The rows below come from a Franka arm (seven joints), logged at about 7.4 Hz.
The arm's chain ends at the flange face. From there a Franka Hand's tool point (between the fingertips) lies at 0.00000 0.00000 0.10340 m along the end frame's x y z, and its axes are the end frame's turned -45 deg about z.
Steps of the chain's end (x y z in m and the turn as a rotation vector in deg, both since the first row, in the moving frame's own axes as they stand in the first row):
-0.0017, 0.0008, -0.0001, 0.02, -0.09, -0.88
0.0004, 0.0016, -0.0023, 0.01, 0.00, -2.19
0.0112, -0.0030, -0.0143, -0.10, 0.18, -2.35
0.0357, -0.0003, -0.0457, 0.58, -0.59, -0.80
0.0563, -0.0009, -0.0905, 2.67, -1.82, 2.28
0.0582, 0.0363, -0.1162, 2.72, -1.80, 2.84
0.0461, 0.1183, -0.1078, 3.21, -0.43, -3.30
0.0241, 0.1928, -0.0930, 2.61, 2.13, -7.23
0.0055, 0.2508, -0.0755, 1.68, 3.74, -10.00
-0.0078, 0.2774, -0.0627, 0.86, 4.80, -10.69
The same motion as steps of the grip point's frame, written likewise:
-0.0019, -0.0008, -0.0001, 0.08, -0.05, -0.88
-0.0008, 0.0014, -0.0023, 0.01, 0.01, -2.19
0.0102, 0.0062, -0.0143, -0.20, 0.06, -2.35
0.0254, 0.0235, -0.0457, 0.83, -0.01, -0.80
0.0416, 0.0335, -0.0907, 3.17, 0.60, 2.28
0.0168, 0.0611, -0.1164, 3.20, 0.65, 2.84
-0.0476, 0.1115, -0.1080, 2.57, 1.97, -3.30
-0.1133, 0.1524, -0.0932, 0.34, 3.35, -7.23
-0.1663, 0.1832, -0.0758, -1.46, 3.83, -10.00
-0.1940, 0.1950, -0.0631, -2.79, 4.00, -10.69

